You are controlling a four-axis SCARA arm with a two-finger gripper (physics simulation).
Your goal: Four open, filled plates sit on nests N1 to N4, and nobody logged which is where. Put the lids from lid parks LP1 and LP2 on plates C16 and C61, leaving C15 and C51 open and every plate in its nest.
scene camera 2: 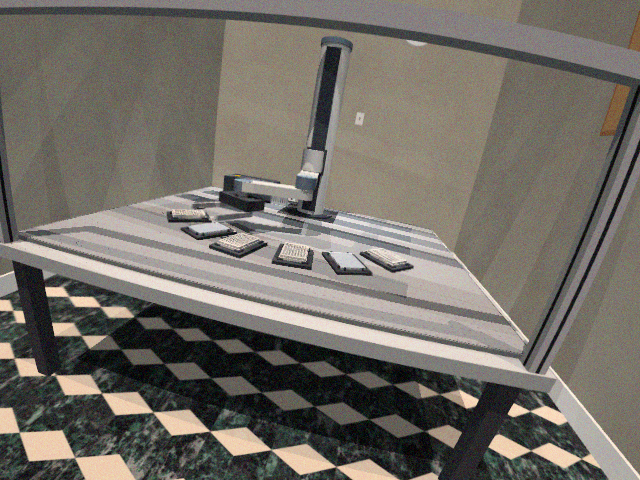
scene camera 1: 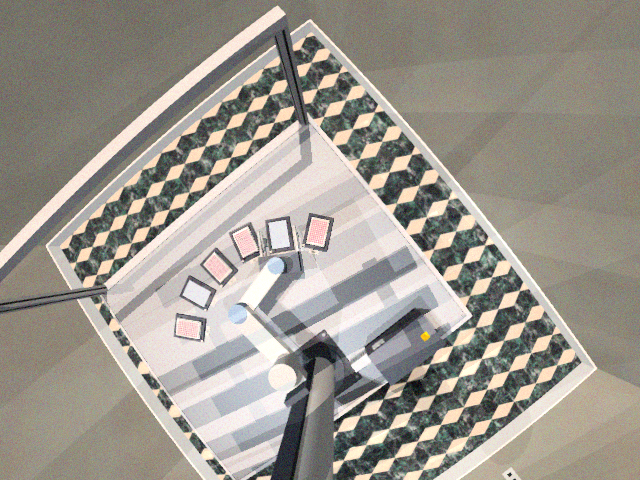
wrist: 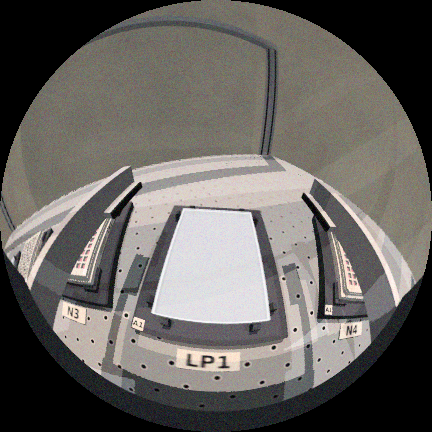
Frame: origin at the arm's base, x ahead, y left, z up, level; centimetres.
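Seen in the pictures: gripper, fingertip midpoint: (scene camera 2: 203, 211) (scene camera 1: 276, 228) (wrist: 223, 175); arm's base at its link origin: (scene camera 2: 309, 214) (scene camera 1: 319, 370).
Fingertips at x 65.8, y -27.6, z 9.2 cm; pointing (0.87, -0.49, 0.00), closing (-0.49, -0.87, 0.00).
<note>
Offsets run from my fingertips to a thing's top centre. "pt": to the spot under its first point.
A pale flat lid @(dx -1.8, dy +1.5, dz -6.1 cm) (scene camera 1: 279, 234) (scene camera 2: 208, 229) (wrist: 212, 265) lies on the dark park LP1 @(dx -1.8, dy +1.5, dz -5.9 cm) (wrist: 215, 334). My gripper (scene camera 1: 280, 240) (wrist: 223, 175) is open and empty, with its fingers wide apart to either side of this lid in the wrist view. The open plate on N3 @(dx +5.6, dy +16.8, dz -5.3 cm) (scene camera 1: 244, 241) (scene camera 2: 238, 242) (wrist: 89, 260) and the open plate on N4 @(dx -12.5, dy -13.9, dz -5.3 cm) (scene camera 1: 318, 231) (scene camera 2: 188, 213) (wrist: 351, 277) flank LP1, partly hidden by the fingers. Another lid @(dx +1.3, dy +52.7, dz -6.1 cm) (scene camera 1: 197, 292) (scene camera 2: 347, 262) lies on the other park. Two more open plates, one @(dx +4.6, dy +35.6, dz -5.3 cm) (scene camera 1: 218, 266) (scene camera 2: 294, 253) and another @(dx -9.9, dy +67.1, dz -5.3 cm) (scene camera 1: 189, 327) (scene camera 2: 386, 258), flank it. Plate codes are not readable.
The arm's column (scene camera 1: 321, 408) (scene camera 2: 327, 124) stands behind the arc of nests and parks. A dark box with a yellow patch @(pt dx -77.6, dy -22.2, dz +3.7 cm) (scene camera 1: 424, 336) stands at the table's edge. A raised frame bar (scene camera 1: 155, 118) (scene camera 2: 320, 23) spans the far side of the table from the column.
</note>
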